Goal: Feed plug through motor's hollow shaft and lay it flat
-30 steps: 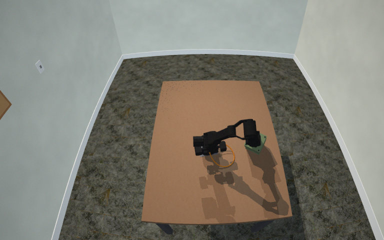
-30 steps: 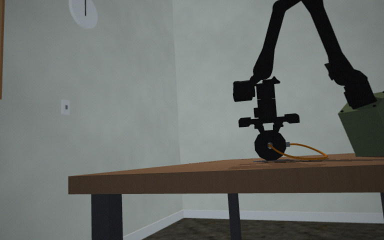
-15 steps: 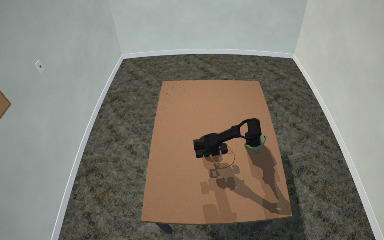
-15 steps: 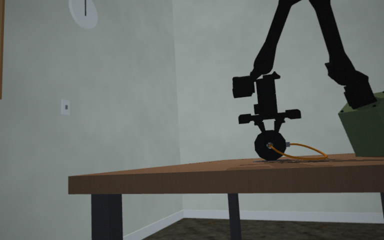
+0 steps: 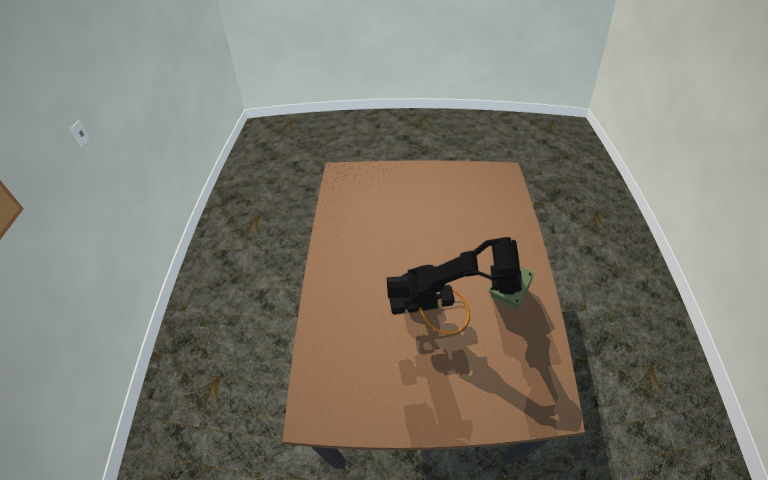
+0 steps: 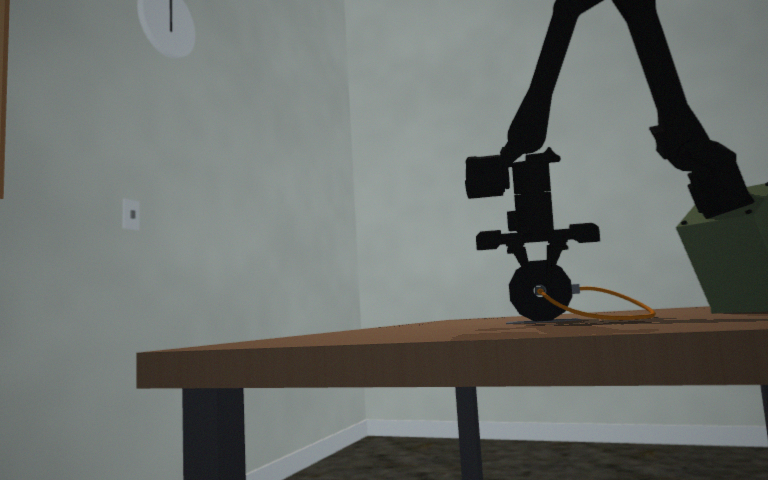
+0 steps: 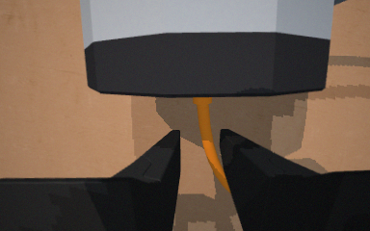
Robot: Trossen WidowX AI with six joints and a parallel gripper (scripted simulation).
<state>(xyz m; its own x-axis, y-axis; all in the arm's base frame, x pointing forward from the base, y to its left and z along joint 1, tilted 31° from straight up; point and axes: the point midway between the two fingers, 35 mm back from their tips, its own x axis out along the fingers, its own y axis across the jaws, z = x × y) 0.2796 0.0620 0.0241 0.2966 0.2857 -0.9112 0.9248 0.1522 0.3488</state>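
Now: hand 4 cm above the orange cable, 3 cm to the left of it and 1 cm short of it. Round my hand: plug 5 cm to the right, 3 cm below, 1 cm ahead; grey stub 9 cm to the right, 3 cm below, 3 cm behind.
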